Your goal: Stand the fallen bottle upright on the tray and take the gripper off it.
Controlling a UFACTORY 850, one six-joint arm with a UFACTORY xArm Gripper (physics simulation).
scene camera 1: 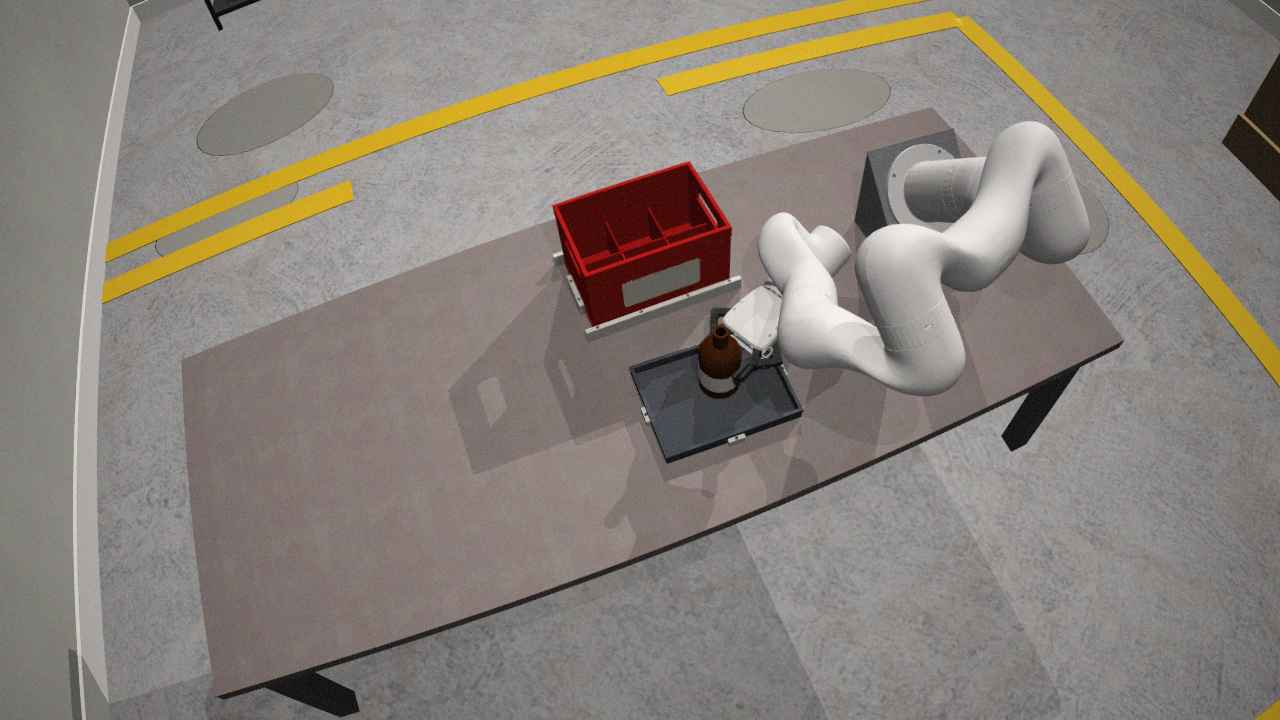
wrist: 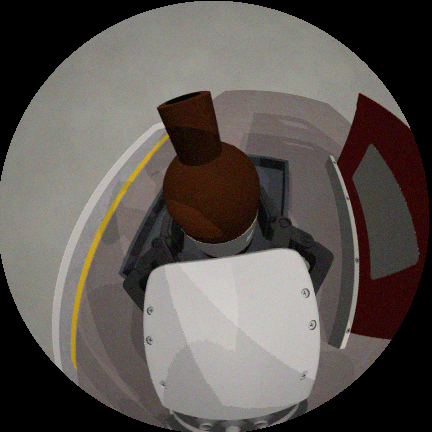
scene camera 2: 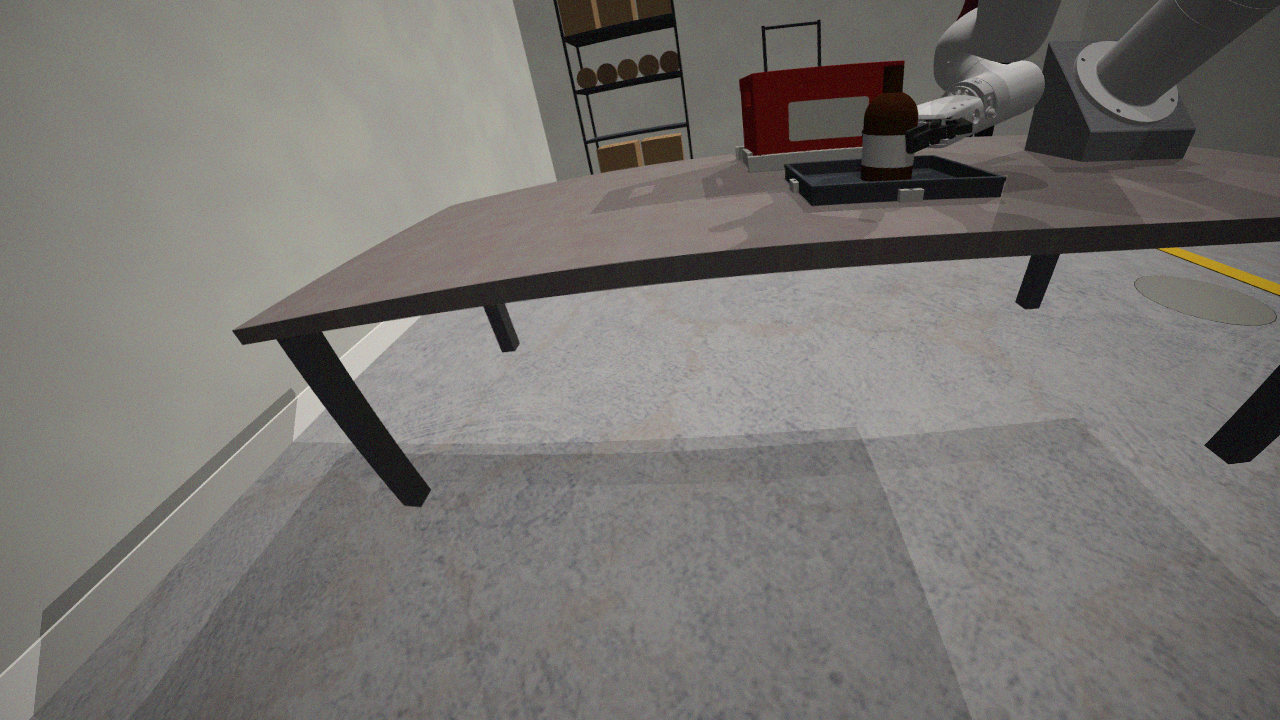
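The brown bottle (scene camera 1: 719, 360) (scene camera 2: 887, 154) (wrist: 212, 192) with a white label stands upright, or very nearly so, its neck up. Its base is down inside the dark tray (scene camera 1: 693, 433) (scene camera 2: 953, 189) (wrist: 279, 175) and looks to rest on the tray floor, towards the tray's back side. My gripper (scene camera 1: 728, 356) (scene camera 2: 911, 139) (wrist: 216, 203) comes in from the robot's side and is shut on the bottle, with one finger on each side of the body at the label. In the wrist view the white gripper housing hides the bottle's base and the fingertips.
A red crate (scene camera 1: 604, 300) (scene camera 2: 765, 116) (wrist: 385, 305) with dividers stands behind the tray. A pale rail (scene camera 1: 662, 307) (wrist: 356, 260) runs along the crate's near side, close to the gripper. The arm's grey base block (scene camera 1: 872, 201) (scene camera 2: 1109, 143) is at the table's far end.
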